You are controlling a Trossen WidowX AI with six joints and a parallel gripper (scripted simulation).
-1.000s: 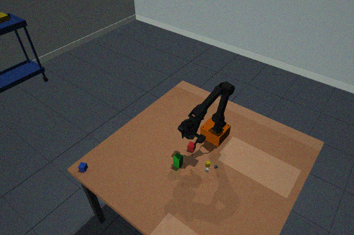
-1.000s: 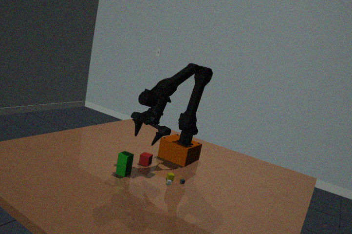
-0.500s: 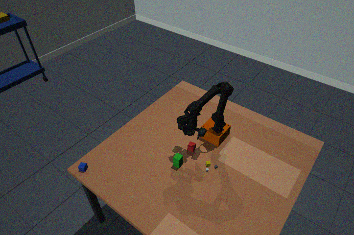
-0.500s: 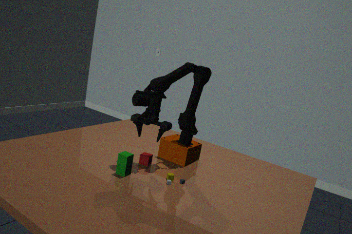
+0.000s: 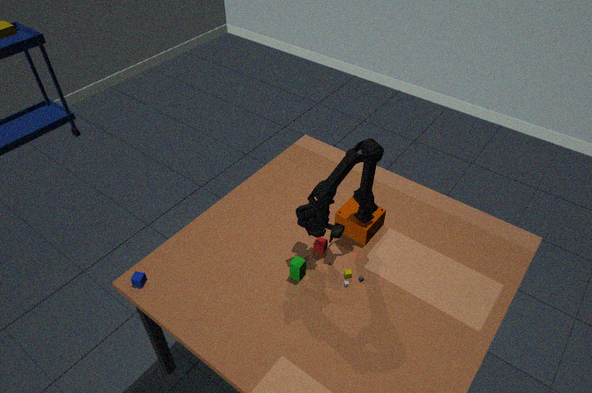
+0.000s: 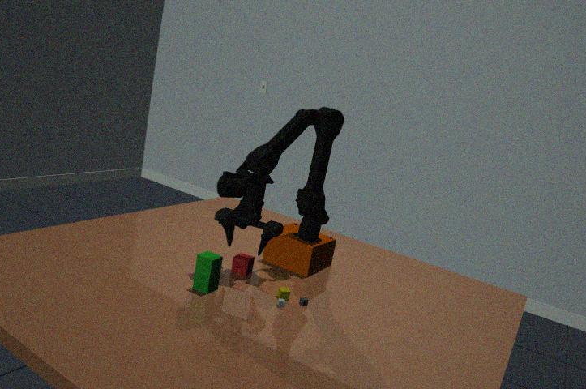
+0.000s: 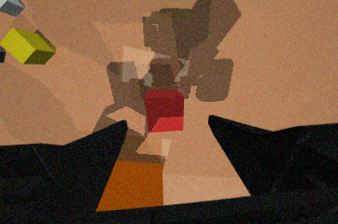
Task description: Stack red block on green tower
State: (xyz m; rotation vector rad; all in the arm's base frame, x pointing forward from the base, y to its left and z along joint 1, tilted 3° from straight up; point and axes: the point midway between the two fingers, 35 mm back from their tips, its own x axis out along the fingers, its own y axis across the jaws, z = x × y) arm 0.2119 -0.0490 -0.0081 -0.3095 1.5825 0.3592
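My gripper tip is now 40 mm above the red block. Round my gripper tip: blue cube 660 mm ahead, 340 mm to the right, 40 mm below; then small yellow cube 10 mm ahead, 180 mm to the left, 50 mm below.
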